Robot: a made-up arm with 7 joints.
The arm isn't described. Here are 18 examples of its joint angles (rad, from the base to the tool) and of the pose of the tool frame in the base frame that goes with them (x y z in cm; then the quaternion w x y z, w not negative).
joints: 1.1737 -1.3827 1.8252 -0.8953 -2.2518 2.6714 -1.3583
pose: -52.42 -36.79 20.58 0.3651 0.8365 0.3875 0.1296
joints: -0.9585 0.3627 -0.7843 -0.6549 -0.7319 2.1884 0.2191
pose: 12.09 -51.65 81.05 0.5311 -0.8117 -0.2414 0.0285
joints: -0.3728 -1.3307 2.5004 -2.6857 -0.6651 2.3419 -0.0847
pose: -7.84 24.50 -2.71 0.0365 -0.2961 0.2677 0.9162
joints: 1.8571 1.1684 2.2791 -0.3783 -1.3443 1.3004 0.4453
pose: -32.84 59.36 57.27 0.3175 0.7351 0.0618 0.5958
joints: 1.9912 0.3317 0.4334 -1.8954 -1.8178 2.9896 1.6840
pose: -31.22 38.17 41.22 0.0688 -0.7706 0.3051 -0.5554
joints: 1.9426 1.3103 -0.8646 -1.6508 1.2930 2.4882 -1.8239
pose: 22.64 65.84 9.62 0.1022 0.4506 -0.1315 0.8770
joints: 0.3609 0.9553 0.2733 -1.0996 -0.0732 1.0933 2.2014
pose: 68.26 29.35 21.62 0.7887 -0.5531 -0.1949 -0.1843
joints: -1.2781 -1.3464 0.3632 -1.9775 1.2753 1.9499 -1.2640
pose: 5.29 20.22 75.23 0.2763 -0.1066 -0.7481 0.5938
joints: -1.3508 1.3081 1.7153 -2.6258 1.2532 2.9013 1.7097
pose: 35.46 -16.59 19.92 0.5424 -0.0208 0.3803 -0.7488
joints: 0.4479 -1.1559 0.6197 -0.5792 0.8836 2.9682 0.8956
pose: -41.98 -18.32 72.00 0.3313 -0.8727 0.3426 0.1063
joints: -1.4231 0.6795 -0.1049 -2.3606 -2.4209 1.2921 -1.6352
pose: -3.60 -45.81 9.29 0.3881 0.6934 0.5697 0.2098
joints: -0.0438 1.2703 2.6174 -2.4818 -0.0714 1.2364 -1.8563
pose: 12.63 13.95 52.35 0.6864 -0.4163 -0.5188 -0.2937
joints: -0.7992 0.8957 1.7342 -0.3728 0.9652 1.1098 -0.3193
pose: 61.70 -27.83 67.10 0.0568 -0.8494 0.5020 -0.1523
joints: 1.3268 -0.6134 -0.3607 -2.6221 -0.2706 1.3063 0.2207
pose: 25.84 13.61 47.65 0.7697 0.1903 -0.1078 0.5998
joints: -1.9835 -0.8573 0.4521 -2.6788 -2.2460 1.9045 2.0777
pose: 7.08 -11.35 50.76 0.2767 -0.9297 -0.0695 0.2329
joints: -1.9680 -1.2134 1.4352 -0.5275 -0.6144 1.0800 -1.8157
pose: 53.13 43.41 51.00 0.6837 -0.1787 0.3030 0.6394
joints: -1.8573 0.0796 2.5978 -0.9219 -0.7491 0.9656 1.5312
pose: 27.88 10.65 83.88 0.6300 -0.2960 -0.6805 -0.2291
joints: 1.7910 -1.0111 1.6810 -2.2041 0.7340 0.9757 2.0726
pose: -28.23 -27.74 34.94 0.3603 0.0566 -0.7462 0.5569
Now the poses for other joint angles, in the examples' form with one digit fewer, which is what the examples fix.
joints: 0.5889 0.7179 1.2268 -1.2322 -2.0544 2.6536 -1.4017
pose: 17.6 57.3 46.7 0.564 0.207 0.047 -0.798
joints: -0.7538 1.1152 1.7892 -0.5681 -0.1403 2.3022 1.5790
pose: 66.0 -29.5 49.8 0.347 0.422 -0.358 -0.757
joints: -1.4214 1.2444 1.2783 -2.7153 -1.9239 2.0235 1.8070
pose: 30.0 -18.1 15.1 0.787 0.015 -0.616 0.033
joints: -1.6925 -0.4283 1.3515 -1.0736 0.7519 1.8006 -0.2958
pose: 41.5 2.6 84.0 0.517 0.148 -0.784 0.311
